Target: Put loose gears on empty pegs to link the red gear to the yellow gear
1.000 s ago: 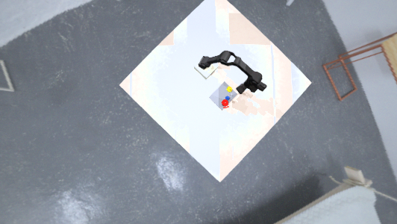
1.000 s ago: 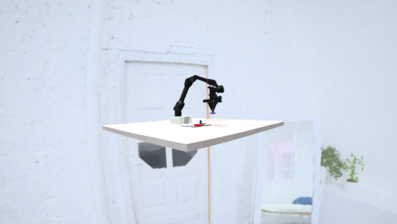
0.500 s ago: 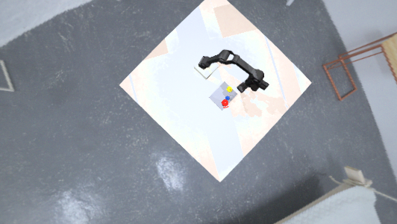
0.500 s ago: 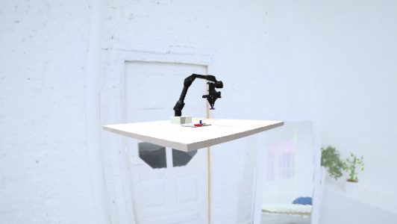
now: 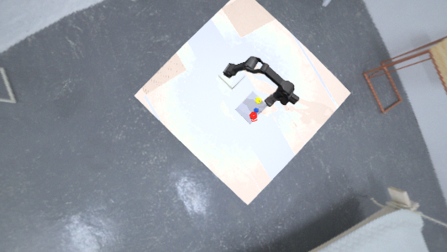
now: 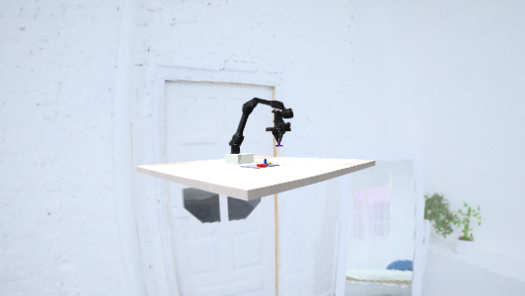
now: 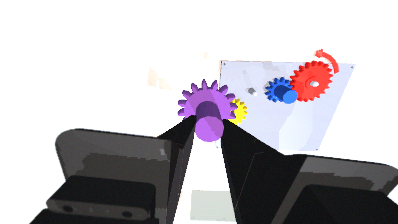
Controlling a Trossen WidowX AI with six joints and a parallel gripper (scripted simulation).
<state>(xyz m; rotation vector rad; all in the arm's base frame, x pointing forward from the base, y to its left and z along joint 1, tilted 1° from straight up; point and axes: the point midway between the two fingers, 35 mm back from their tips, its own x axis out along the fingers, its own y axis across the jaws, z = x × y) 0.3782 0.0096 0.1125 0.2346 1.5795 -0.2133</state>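
The blue gear is 30 mm behind my gripper tip, 120 mm to the right of it and 130 mm below it. Round my gripper tip: yellow gear (60 mm behind, 40 mm to the right, 140 mm below); then purple gear (10 mm below); then red gear (30 mm behind, 170 mm to the right, 140 mm below).
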